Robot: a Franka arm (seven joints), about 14 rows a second.
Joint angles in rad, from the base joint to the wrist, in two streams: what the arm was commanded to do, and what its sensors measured. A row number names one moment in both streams.
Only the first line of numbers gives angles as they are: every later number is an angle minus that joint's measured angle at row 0.
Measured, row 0: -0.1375 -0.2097 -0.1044 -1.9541 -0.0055 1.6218 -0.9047
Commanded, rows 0 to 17: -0.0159 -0.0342 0.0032 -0.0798 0.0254 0.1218 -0.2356; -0.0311 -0.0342 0.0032 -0.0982 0.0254 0.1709 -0.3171; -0.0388 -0.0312 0.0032 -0.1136 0.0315 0.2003 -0.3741; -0.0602 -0.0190 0.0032 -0.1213 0.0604 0.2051 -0.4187; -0.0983 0.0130 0.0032 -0.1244 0.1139 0.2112 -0.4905; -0.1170 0.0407 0.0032 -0.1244 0.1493 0.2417 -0.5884; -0.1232 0.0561 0.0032 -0.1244 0.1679 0.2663 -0.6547; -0.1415 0.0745 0.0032 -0.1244 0.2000 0.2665 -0.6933; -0.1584 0.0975 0.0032 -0.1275 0.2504 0.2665 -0.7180; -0.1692 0.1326 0.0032 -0.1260 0.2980 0.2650 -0.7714; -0.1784 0.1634 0.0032 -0.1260 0.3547 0.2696 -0.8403; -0.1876 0.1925 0.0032 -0.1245 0.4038 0.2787 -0.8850; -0.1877 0.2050 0.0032 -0.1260 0.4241 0.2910 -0.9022; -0.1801 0.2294 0.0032 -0.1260 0.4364 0.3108 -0.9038; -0.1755 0.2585 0.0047 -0.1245 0.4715 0.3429 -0.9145; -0.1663 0.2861 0.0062 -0.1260 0.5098 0.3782 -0.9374; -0.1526 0.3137 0.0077 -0.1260 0.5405 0.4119 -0.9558; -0.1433 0.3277 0.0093 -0.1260 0.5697 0.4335 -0.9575
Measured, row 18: -0.1573 0.2926 0.0035 -0.1248 0.5085 0.3876 -0.9234
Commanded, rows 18 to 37: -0.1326 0.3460 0.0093 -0.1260 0.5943 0.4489 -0.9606; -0.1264 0.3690 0.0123 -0.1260 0.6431 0.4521 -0.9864; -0.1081 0.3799 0.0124 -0.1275 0.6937 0.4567 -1.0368; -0.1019 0.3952 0.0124 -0.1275 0.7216 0.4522 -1.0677; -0.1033 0.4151 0.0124 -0.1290 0.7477 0.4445 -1.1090; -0.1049 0.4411 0.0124 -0.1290 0.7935 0.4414 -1.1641; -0.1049 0.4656 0.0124 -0.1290 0.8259 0.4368 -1.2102; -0.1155 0.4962 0.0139 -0.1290 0.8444 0.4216 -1.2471; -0.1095 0.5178 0.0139 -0.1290 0.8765 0.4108 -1.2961; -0.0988 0.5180 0.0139 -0.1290 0.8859 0.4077 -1.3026; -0.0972 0.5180 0.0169 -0.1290 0.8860 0.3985 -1.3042; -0.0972 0.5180 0.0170 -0.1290 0.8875 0.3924 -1.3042; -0.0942 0.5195 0.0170 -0.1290 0.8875 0.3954 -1.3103; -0.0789 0.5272 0.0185 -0.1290 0.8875 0.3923 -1.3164; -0.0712 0.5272 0.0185 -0.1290 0.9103 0.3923 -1.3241; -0.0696 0.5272 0.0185 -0.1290 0.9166 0.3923 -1.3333; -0.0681 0.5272 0.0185 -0.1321 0.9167 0.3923 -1.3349; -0.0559 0.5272 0.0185 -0.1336 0.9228 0.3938 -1.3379; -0.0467 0.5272 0.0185 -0.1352 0.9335 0.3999 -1.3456; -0.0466 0.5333 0.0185 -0.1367 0.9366 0.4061 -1.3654
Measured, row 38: -0.0466 0.5262 0.0147 -0.1297 0.8945 0.4027 -1.3110
